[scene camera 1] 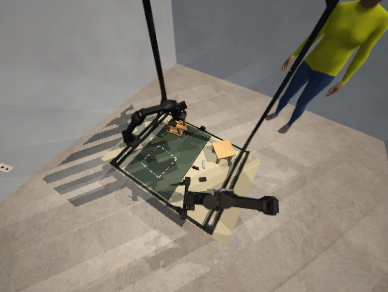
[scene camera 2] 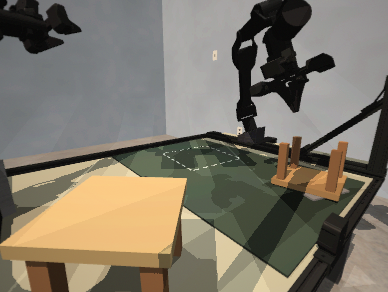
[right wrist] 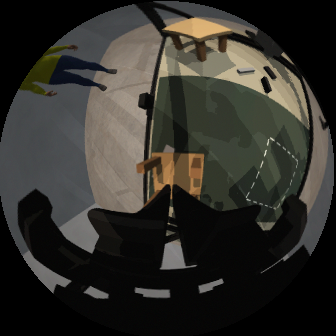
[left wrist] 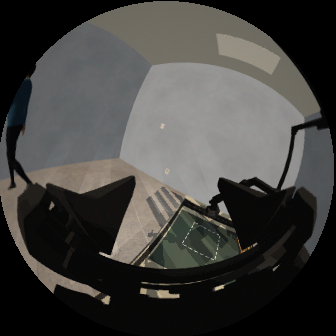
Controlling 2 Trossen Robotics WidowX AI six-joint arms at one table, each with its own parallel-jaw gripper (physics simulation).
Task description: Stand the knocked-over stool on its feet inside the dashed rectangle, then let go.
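Places are measured from the left arm's base along level axes (x up, y right, z ahead), in centimetres.
Pixels of known places: left gripper, fingertip midpoint: [scene camera 1: 167, 195] [scene camera 2: 71, 36] [left wrist: 178, 180]; right gripper, fingertip midpoint: [scene camera 1: 179, 119] [scene camera 2: 296, 112] [right wrist: 170, 187]; right arm's base, origin of the base link: [scene camera 1: 131, 139] [scene camera 2: 251, 130] [left wrist: 213, 207].
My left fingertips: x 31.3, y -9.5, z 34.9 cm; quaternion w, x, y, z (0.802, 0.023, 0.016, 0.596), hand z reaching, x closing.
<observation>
Ahead of a thing's pixels: the offset from my left fingertips to its top centre. "pt": to the spot under its first point. Level surfaces: height alone.
The knocked-over stool {dx -29.7, dy +72.8, dz +11.7 cm} [scene camera 1: 176, 128] [scene camera 2: 306, 181] [right wrist: 175, 161] lies upside down, its orange-brown seat low and its legs pointing up, at the far edge of the green mat in scene camera 1. A sliver of it shows in the left wrist view [left wrist: 242, 247]. The dashed rectangle [scene camera 1: 159, 145] [scene camera 2: 194, 169] [left wrist: 195, 223] [right wrist: 270, 138] has no stool in it. My right gripper [scene camera 1: 178, 119] [scene camera 2: 295, 109] [right wrist: 170, 187] is shut and empty, its fingertips together above the stool, apart from the legs. My left gripper [scene camera 1: 173, 196] [scene camera 2: 71, 37] [left wrist: 178, 180] is open and empty, away from the stool.
A light-topped stool {dx -29.8, dy +47.4, dz -33.0 cm} [scene camera 1: 223, 149] [scene camera 2: 100, 215] [right wrist: 197, 28] stands on its legs off the green mat {dx -41.6 cm} [scene camera 2: 240, 210]. Near it lie a pale bar {dx -40.6, dy +37.0, dz -17.8 cm} [scene camera 1: 203, 163] [right wrist: 246, 70] and a black block [scene camera 1: 202, 179] [right wrist: 266, 84]. A black box {pt dx -37.5, dy +73.3, dz -16.6 cm} [scene camera 2: 332, 232] [right wrist: 145, 101] sits on the frame edge.
</observation>
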